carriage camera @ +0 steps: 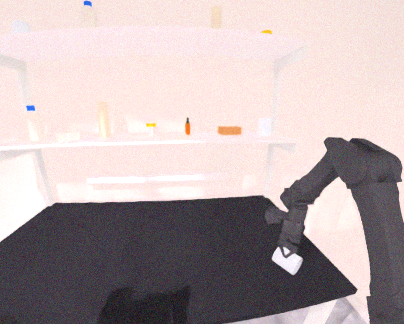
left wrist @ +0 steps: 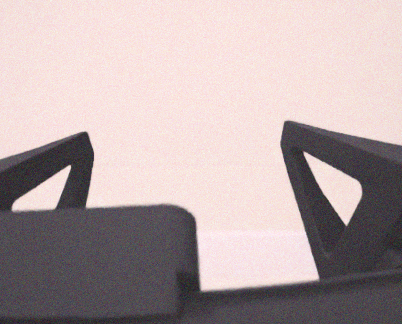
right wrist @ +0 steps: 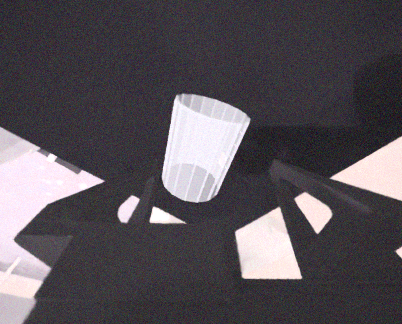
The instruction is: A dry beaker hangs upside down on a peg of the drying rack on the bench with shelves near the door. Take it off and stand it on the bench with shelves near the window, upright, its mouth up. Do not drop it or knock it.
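Frame: origin at the left arm's base, x ahead, y left, z up, level; centimetres.
Where they show: left gripper, fingertip midpoint: (left wrist: 187,137); right gripper, fingertip midpoint: (carriage camera: 288,249) (right wrist: 214,165).
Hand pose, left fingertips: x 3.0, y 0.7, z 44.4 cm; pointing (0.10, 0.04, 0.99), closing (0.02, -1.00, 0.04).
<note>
Things, the pixels of their top centre, and the offset from my left fingertips. "spot": a spot on its surface instead. Level surfaces: height alone.
- black bench top, surface height: dz -59.9 cm
- lower shelf, surface height: dz -14.2 cm
- blue-capped bottle, surface spot: (carriage camera: 33,125) spot: dx +66.9, dy +48.5, dz -6.2 cm
- tan cylinder, surface spot: (carriage camera: 103,120) spot: dx +72.5, dy +13.1, dz -5.5 cm
- small orange bottle, surface spot: (carriage camera: 187,127) spot: dx +80.1, dy -28.5, dz -10.4 cm
- orange block, surface spot: (carriage camera: 229,130) spot: dx +79.0, dy -50.9, dz -11.8 cm
A clear, whitish beaker (carriage camera: 288,261) (right wrist: 202,150) lies on its side on the black bench top (carriage camera: 150,240), near the right edge. In the right wrist view it shows whole between the finger lines, slanted; which end is the mouth is hard to tell. My right gripper (carriage camera: 286,251) (right wrist: 214,165) is open and empty, pointing down over the beaker; its fingertips overlap the beaker's upper end in the carriage view, and contact cannot be told. My left gripper (left wrist: 187,137) is open and empty, facing a pale wall, and does not show in the carriage view. The drying rack does not show.
Above the bench's back, a lower shelf (carriage camera: 175,139) holds a blue-capped bottle (carriage camera: 33,125), a tan cylinder (carriage camera: 103,120), a small orange bottle (carriage camera: 187,127) and an orange block (carriage camera: 229,130). An upper shelf (carriage camera: 150,42) holds more bottles. My right arm (carriage camera: 377,215) stands at the right.
</note>
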